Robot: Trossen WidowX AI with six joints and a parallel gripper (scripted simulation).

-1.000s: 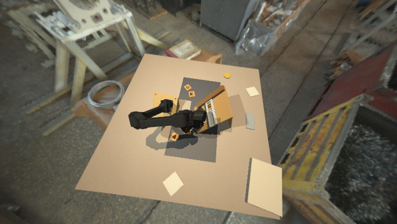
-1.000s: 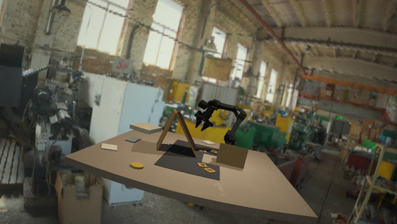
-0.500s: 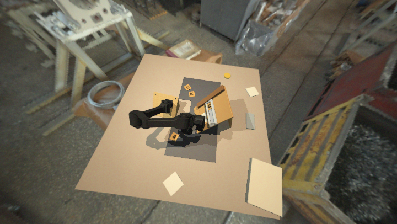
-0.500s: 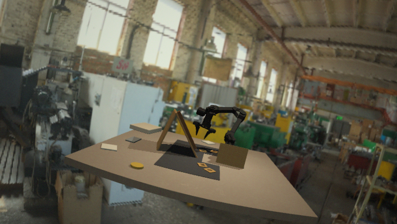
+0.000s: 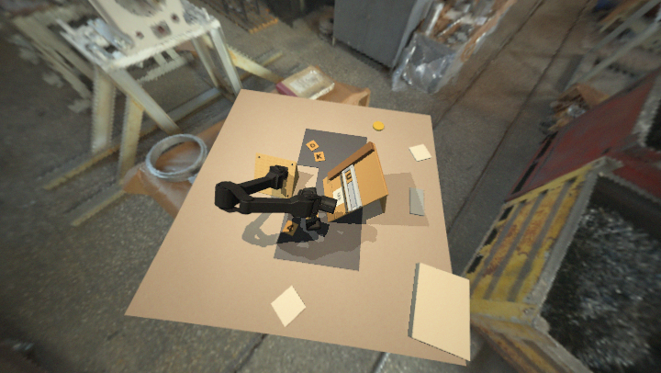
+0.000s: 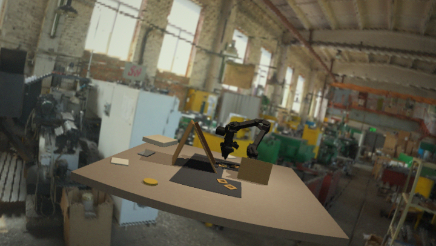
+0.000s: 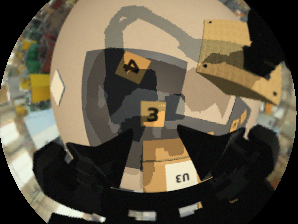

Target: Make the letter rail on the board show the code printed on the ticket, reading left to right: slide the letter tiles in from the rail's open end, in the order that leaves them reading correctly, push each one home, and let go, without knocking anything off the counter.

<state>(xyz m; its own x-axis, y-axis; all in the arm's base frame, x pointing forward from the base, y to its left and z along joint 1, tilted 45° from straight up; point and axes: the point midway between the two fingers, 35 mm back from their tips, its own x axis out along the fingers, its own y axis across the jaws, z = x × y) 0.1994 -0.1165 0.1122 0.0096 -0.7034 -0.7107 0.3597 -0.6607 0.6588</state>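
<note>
The letter tile is 6 cm below my gripper tip. Also, from my gripper tip: white ticket: 10 cm ahead, 11 cm to the left, 3 cm above; tile marked 4: 9 cm behind, 7 cm to the right, 6 cm below; dark mat: 18 cm to the left, 6 cm below.
</note>
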